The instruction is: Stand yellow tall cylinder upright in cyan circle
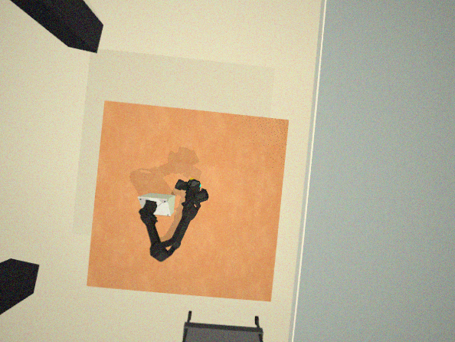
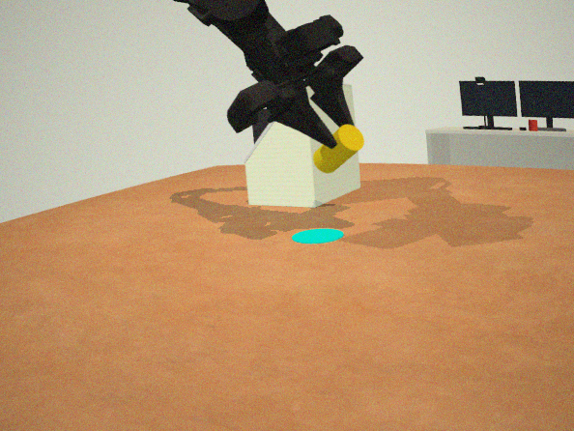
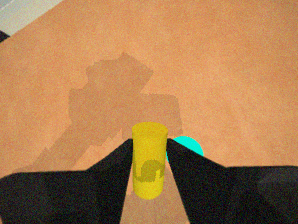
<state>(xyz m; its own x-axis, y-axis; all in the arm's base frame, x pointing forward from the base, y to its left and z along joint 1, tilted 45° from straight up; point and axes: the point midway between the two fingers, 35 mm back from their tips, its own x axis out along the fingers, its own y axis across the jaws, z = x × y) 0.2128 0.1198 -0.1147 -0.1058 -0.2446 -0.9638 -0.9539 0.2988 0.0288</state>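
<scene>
My gripper tip is now 20 mm short of the cyan circle, 30 mm to the left of it and 110 mm above it. Round my gripper tip: yellow tall cylinder (10 mm behind, 10 mm to the right, 10 mm below).
</scene>
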